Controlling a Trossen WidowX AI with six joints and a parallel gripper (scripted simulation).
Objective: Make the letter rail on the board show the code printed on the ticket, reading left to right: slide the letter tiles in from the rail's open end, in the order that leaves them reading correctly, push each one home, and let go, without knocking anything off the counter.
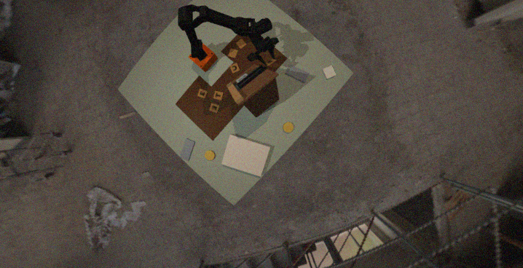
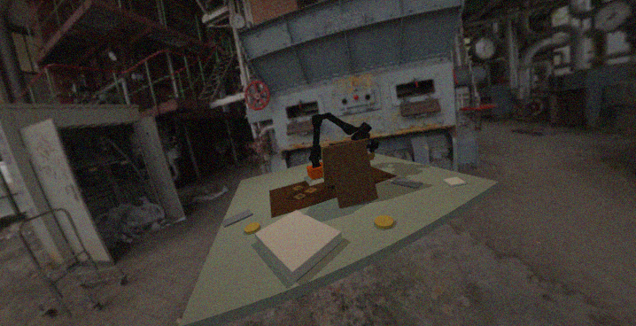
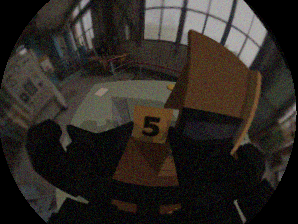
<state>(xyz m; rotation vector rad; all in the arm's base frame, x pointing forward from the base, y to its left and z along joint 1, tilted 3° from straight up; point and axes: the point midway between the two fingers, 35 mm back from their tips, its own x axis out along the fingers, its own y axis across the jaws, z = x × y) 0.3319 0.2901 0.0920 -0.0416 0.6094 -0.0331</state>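
The white ticket is 60 mm behind my gripper tip, 180 mm to the right of it and 90 mm below it. Also, from my gripper tip: tan tile 280 mm behind, 20 mm to the right, 150 mm below; then white slab 340 mm ahead, 480 mm to the right, 140 mm below; then brown mat 160 mm behind, 250 mm to the right, 160 mm below.
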